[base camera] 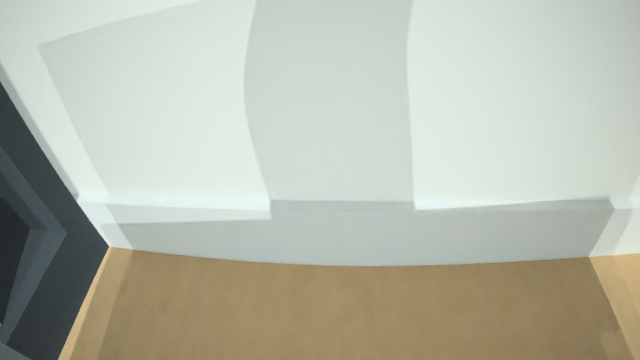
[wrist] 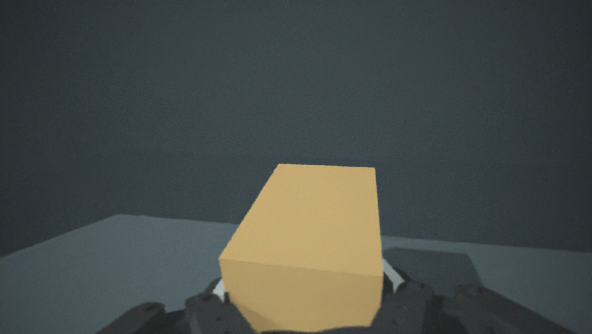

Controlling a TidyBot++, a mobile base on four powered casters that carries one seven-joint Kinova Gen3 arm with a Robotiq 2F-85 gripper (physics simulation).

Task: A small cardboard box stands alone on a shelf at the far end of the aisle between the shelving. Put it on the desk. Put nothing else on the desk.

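Observation:
The small cardboard box, plain tan, is in the lower middle of the wrist view. My gripper is shut on it, with one finger at its left side and one at its right. The box appears raised above the grey shelf board, and its shadow falls on the board to the right. The underside of the box is hidden. The desk does not show in either view.
A dark upright surface stands behind the shelf board. In the base camera view, a pale wall with a baseboard rises ahead beyond the tan floor. Dark shelving stands close at the left.

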